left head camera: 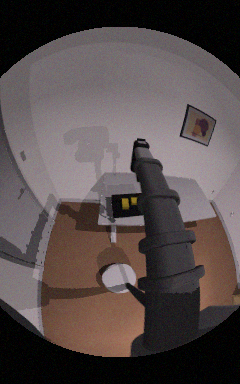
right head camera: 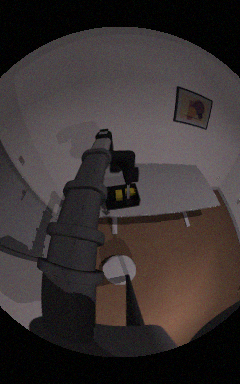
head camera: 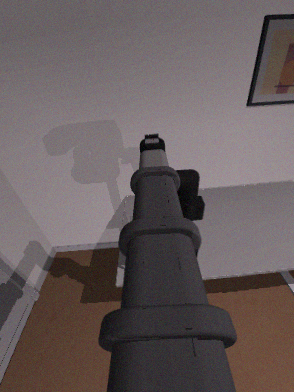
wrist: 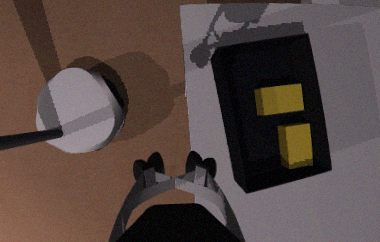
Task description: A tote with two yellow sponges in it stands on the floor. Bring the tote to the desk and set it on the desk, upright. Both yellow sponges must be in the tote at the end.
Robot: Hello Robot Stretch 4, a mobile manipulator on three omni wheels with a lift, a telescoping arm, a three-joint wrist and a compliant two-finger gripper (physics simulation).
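Places are measured from the robot's base along level axes (x ahead, y left, z up), in millimetres.
Where they show: gripper, fingertip midpoint: (right head camera: 127, 200) (wrist: 174, 164); robot's base, origin of the base link: (left head camera: 118, 277) (right head camera: 119, 268).
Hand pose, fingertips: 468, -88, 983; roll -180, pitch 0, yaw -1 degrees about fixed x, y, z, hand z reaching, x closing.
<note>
Things, the pixels of their centre, and the offset from my fingertips, as dx, dy, dz. Level surfaces: height alone.
- black tote, body centre: (wrist: 270, 111) (right head camera: 121, 195) (left head camera: 127, 204) +214, +52, -241
- grey-white desk, its level: dz -291
- second sponge, body centre: (wrist: 295, 145) +288, -31, -265
The black tote (left head camera: 117, 209) (right head camera: 120, 204) (wrist: 235, 125) stands upright on the grey-white desk (head camera: 240, 230) (left head camera: 185, 200) (right head camera: 175, 185) (wrist: 345, 205), near its front edge and left end. Two yellow sponges lie inside: one sponge (wrist: 280, 99) and a second sponge (wrist: 296, 145), apart from each other. My arm hides the tote in the head camera view. My gripper (wrist: 174, 164) has its fingers apart with nothing between them. In the wrist view it is beside the tote, over the desk's front edge, not touching the tote. In the right head view it overlaps the tote.
A white round-topped object (left head camera: 119, 278) (right head camera: 119, 267) (wrist: 75, 100) stands on the brown floor in front of the desk. A dark rod crosses its top in view. The wall with a framed picture (head camera: 280, 65) (left head camera: 198, 125) (right head camera: 193, 108) is behind the desk. Another wall is at the left.
</note>
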